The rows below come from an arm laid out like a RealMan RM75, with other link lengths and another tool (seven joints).
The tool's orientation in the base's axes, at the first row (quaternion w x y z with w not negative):
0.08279, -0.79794, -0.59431, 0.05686
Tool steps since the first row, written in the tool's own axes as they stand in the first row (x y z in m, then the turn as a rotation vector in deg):
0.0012, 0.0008, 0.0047, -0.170, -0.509, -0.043
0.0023, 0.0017, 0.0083, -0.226, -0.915, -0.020
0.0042, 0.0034, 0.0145, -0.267, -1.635, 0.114
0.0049, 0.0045, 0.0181, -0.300, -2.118, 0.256
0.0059, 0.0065, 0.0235, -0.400, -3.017, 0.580
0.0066, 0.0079, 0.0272, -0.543, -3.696, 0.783
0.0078, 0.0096, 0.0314, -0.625, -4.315, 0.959
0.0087, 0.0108, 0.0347, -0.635, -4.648, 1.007
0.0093, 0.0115, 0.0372, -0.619, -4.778, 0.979
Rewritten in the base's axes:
0.0002, 0.0012, -0.0048, -0.519, -0.023, 0.142
0.0007, 0.0023, -0.0085, -0.920, 0.038, 0.201
0.0017, 0.0040, -0.0149, -1.634, 0.209, 0.213
0.0022, 0.0046, -0.0186, -2.123, 0.322, 0.170
0.0034, 0.0053, -0.0243, -3.058, 0.499, 0.031
0.0042, 0.0059, -0.0282, -3.775, 0.565, -0.033
0.0053, 0.0068, -0.0326, -4.413, 0.671, -0.083
0.0061, 0.0076, -0.0361, -4.737, 0.758, -0.063
0.0064, 0.0081, -0.0387, -4.850, 0.808, -0.010

